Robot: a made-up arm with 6 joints.
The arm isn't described. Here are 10 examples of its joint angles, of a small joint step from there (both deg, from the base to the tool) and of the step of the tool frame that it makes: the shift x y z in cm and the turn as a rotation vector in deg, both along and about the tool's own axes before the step.
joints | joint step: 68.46 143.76 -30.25 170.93 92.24 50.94 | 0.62 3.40 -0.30 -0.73 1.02 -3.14
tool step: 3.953 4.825 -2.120 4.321 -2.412 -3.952
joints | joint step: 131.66 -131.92 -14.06 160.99 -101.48 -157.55 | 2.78 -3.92 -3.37 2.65 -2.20 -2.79
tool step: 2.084 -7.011 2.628 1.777 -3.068 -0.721
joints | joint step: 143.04 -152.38 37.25 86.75 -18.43 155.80 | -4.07 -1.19 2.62 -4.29 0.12 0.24
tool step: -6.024 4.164 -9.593 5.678 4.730 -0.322
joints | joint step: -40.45 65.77 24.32 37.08 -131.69 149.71 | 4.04 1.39 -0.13 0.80 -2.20 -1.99
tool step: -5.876 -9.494 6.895 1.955 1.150 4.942
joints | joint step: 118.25 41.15 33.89 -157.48 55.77 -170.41 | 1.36 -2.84 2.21 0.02 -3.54 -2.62
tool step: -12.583 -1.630 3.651 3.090 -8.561 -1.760
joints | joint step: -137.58 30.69 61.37 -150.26 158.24 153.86 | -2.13 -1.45 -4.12 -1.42 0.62 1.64
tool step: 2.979 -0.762 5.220 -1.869 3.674 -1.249
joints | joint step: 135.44 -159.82 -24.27 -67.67 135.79 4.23 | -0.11 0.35 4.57 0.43 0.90 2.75
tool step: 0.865 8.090 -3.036 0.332 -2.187 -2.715
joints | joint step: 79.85 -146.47 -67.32 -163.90 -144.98 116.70 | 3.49 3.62 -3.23 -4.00 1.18 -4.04
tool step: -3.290 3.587 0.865 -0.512 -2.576 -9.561
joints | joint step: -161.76 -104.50 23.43 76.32 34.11 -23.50 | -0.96 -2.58 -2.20 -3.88 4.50 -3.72
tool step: -2.215 0.007 3.804 6.112 -5.541 0.391
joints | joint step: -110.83 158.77 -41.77 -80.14 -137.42 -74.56 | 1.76 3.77 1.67 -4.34 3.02 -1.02
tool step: -2.515 2.031 1.169 -0.963 3.827 5.532
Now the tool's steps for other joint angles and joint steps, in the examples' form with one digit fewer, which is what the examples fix.
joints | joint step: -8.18 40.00 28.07 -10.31 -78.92 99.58 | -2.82 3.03 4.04 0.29 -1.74 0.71
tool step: -0.40 -1.47 -8.57 1.84 0.14 0.29
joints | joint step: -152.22 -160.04 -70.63 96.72 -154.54 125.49 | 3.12 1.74 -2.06 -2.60 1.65 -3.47
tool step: -0.72 -6.17 1.88 -3.33 1.90 -1.31
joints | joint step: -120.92 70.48 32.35 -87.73 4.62 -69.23 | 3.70 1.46 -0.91 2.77 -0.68 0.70
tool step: -0.08 -10.19 1.96 -5.96 -0.35 -4.09
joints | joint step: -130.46 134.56 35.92 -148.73 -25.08 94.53 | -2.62 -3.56 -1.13 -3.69 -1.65 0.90
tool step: -0.50 8.57 7.00 4.36 -3.88 3.61
